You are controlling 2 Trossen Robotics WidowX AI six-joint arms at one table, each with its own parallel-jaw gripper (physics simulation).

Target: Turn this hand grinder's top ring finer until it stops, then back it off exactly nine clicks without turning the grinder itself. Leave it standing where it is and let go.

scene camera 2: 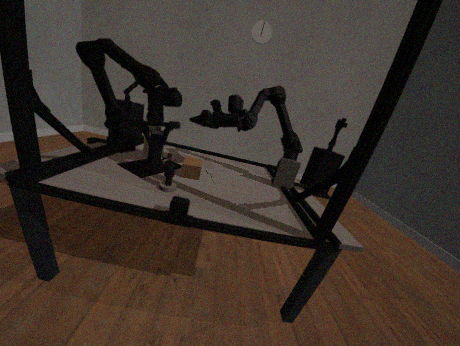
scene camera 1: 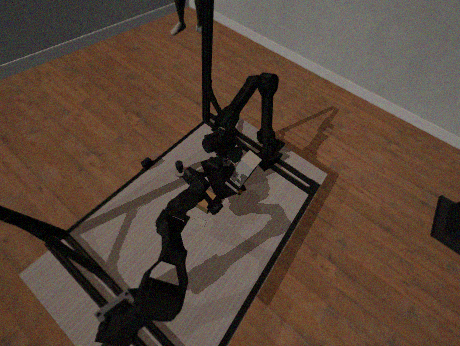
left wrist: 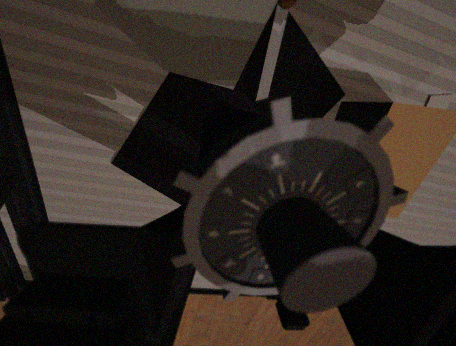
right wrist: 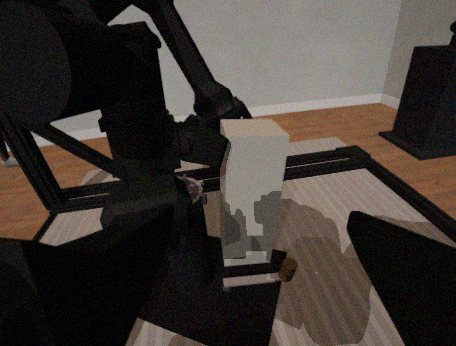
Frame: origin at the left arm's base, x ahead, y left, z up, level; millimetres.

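Seen in the pictures: left gripper, fingertip midpoint: (scene camera 2: 157,145); right gripper, fingertip midpoint: (scene camera 2: 193,120) (scene camera 1: 218,180) (right wrist: 261,216); left arm's base, link origin: (scene camera 2: 121,135) (scene camera 1: 269,153); right arm's base, link origin: (scene camera 2: 289,162) (scene camera 1: 120,314).
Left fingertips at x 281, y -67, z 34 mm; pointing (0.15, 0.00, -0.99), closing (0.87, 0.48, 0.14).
Offsets run from my left fingertips to a thing's top centre. "spot": to the spot under its first point.
The hand grinder {dz +72, dx -20, dy +19 mm} (scene camera 2: 155,151) stands upright on a black base plate {dz -104, dx -24, dy +18 mm} (scene camera 2: 134,169) (left wrist: 168,113) (right wrist: 220,309). In the left wrist view its grey tabbed top ring {spot: dz +57, dx -46, dy +21 mm} (left wrist: 200,195) surrounds a dial with tick marks {dz +58, dx -18, dy +21 mm} (left wrist: 233,220) and a dark centre knob {spot: dz +72, dx -21, dy +24 mm} (left wrist: 323,274). A sliver of the ring {dz +56, dx -18, dy +22 mm} (right wrist: 194,187) shows in the right wrist view. My left gripper (scene camera 2: 156,132) (scene camera 1: 222,151) comes down from above and is shut on the top ring. My right gripper (scene camera 2: 196,119) (scene camera 1: 213,200) is open and empty, hovering in the air beside the grinder.
A tall pale box {dz +104, dx -91, dy +91 mm} (right wrist: 254,185) (scene camera 1: 246,167) stands right behind the grinder. A grey bar with a brown knob {spot: dz -72, dx -28, dy +149 mm} (right wrist: 288,268) lies at its foot. A tan block {dz -46, dx +140, dy +77 mm} (scene camera 2: 191,167) (scene camera 1: 204,206) and a small dark post on a round base {dz -16, dx +150, dy -109 mm} (scene camera 2: 168,178) (scene camera 1: 179,167) stand nearby.
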